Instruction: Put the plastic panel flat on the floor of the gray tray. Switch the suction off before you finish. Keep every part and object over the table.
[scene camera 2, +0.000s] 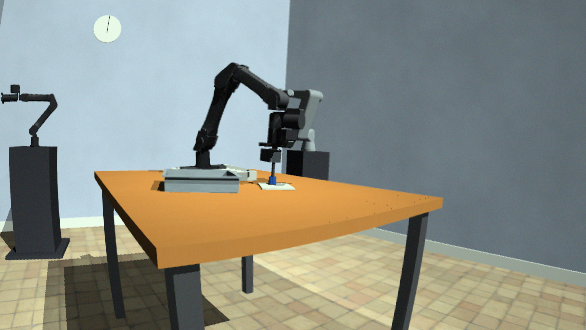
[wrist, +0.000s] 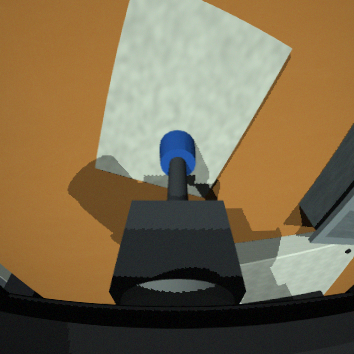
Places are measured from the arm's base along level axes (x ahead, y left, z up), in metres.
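Where they show: hand, its tool point: (scene camera 2: 272, 183) (wrist: 177, 146); arm's base, origin of its link: (scene camera 2: 202, 168).
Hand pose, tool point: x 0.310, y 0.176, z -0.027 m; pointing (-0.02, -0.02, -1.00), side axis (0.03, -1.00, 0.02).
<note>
Things, the pixels of their centre, and the offset from my tool point. Level surfaces: height alone.
- plastic panel, middle of its body: (wrist: 179, 111) (scene camera 2: 275, 186) 0.028 m ahead, 0.001 m right, 0.005 m down
- gray tray, middle of its body: (scene camera 2: 199, 180) 0.008 m ahead, 0.275 m right, 0.018 m up
- orange table, height of its surface: 0.007 m down
The plastic panel (scene camera 2: 283, 187) (wrist: 185, 75) is a thin, pale, four-sided plate lying flat on the table, outside the tray. My gripper (scene camera 2: 272, 181) (wrist: 177, 151), a blue suction cup on a dark rod, points down over the panel, near its narrower end in the wrist view. The cup is at or very close to the panel's surface; whether it touches cannot be told. The suction is off and the cup holds nothing. The gray tray (scene camera 2: 200, 186) (wrist: 329, 179) stands left of the panel in the scene view; its floor is hidden there. Part of its wall shows at the wrist view's right edge.
A pale block or plate (scene camera 2: 247, 175) (wrist: 307, 262) lies by the arm's base, close to the tray. The orange table (scene camera 2: 280, 220) has its front edge well away from the panel. Two other robot arms stand on dark pedestals beyond the table.
</note>
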